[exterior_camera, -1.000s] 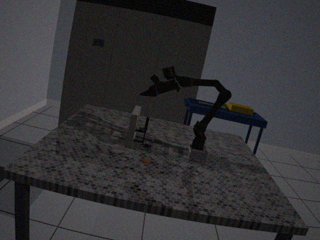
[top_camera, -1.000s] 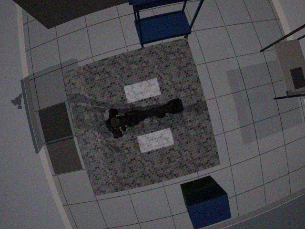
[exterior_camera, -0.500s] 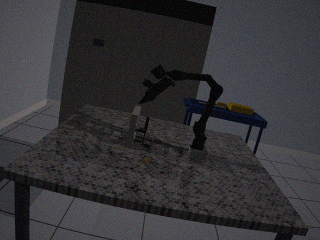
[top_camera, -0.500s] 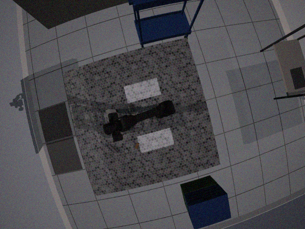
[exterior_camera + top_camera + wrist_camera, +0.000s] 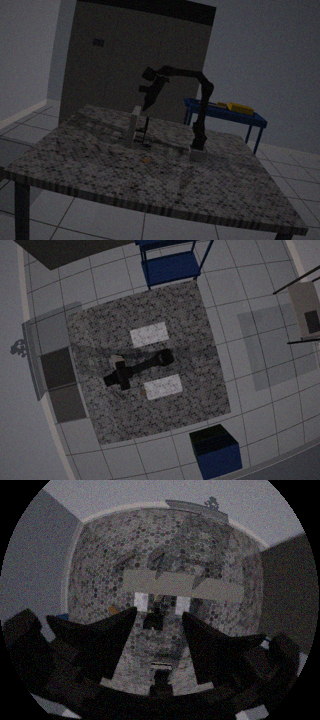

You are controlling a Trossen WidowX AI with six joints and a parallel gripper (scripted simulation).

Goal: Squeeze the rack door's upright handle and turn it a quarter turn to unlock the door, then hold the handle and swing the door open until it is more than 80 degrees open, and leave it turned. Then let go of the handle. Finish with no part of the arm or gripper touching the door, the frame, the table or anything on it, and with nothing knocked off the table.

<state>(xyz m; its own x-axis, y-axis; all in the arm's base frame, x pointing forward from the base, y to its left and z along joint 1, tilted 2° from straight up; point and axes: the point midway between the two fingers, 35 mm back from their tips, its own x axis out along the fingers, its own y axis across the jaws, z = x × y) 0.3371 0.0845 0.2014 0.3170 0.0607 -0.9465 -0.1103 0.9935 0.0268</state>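
Right now my gripper tip is 4 cm past the dark handle, 1 cm to the right of it and 10 cm above it. Round my gripper tip: orange piece: 9 cm behind, 19 cm to the left, 21 cm below.
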